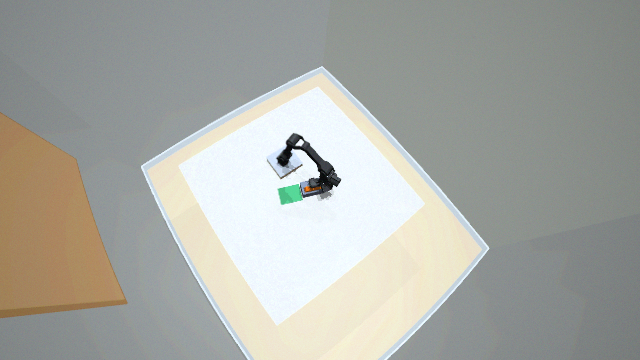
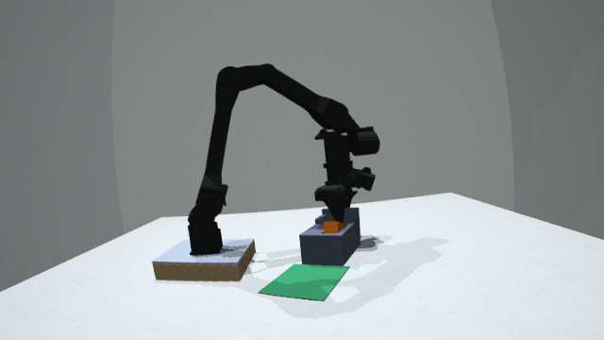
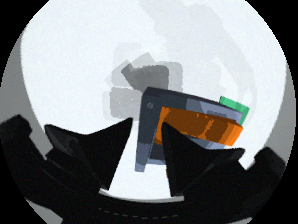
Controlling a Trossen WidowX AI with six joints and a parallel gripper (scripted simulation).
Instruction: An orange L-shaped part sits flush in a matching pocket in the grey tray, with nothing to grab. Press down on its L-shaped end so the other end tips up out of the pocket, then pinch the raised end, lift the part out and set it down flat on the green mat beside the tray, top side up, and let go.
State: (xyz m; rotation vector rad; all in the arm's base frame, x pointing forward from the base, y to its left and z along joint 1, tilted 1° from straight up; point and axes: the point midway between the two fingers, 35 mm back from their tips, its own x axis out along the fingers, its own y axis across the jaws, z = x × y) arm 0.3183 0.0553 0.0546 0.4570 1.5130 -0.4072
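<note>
The orange L-shaped part is 3 cm behind my gripper tip and 5 cm to the right of it. The rest, counted from my gripper tip: green mat (12 cm behind, 19 cm to the right, 7 cm below); then grey tray (4 cm behind, 5 cm to the right, 7 cm below).
</note>
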